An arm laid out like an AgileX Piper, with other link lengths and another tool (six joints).
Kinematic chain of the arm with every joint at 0, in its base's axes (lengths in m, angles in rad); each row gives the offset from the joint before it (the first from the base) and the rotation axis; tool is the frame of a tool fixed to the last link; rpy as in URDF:
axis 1: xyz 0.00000 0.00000 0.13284 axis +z
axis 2: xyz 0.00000 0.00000 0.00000 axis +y
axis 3: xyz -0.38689 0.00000 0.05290 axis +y
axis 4: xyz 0.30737 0.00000 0.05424 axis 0.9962 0 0.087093
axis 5: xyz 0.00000 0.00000 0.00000 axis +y
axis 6: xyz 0.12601 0.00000 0.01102 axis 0.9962 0 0.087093
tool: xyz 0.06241 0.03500 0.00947 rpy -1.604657 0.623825 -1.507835
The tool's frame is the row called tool.
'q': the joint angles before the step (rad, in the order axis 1, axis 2, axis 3, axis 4, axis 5, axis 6). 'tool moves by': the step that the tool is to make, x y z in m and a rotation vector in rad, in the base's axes. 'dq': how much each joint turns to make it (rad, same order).
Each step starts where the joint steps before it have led.
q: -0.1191 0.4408 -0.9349 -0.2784 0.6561 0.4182
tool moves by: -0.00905 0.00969 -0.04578 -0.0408 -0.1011 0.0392
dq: -0.0079 -0.1292 0.2158 0.0001 -0.1996 -0.0001
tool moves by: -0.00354 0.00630 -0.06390 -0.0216 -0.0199 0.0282
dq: 0.0000 -0.1211 0.2113 -0.0018 -0.1176 -0.0033
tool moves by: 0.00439 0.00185 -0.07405 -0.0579 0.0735 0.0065
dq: 0.0000 -0.0892 0.1846 0.0000 -0.0368 -0.0635
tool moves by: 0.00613 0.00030 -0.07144 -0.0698 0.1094 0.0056
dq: 0.0000 -0.0555 0.1561 0.0038 -0.0082 -0.0865
